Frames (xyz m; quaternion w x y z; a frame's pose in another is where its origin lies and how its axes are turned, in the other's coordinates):
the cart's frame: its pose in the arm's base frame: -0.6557 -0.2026 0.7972 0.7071 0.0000 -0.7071 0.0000
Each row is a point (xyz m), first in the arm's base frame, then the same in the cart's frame.
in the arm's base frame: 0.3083 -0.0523 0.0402
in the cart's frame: -0.7570 0.1503 -0.9640
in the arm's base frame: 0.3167 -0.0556 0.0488
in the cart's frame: -0.7484 0.1470 -0.9724
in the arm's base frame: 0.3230 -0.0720 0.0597
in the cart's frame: -0.7375 0.1306 -0.9787
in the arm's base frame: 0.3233 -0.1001 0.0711
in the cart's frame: -0.7261 0.1025 -0.9790
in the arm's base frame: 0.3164 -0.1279 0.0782
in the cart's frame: -0.7190 0.0747 -0.9721
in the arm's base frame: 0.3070 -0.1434 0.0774
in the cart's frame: -0.7198 0.0592 -0.9627
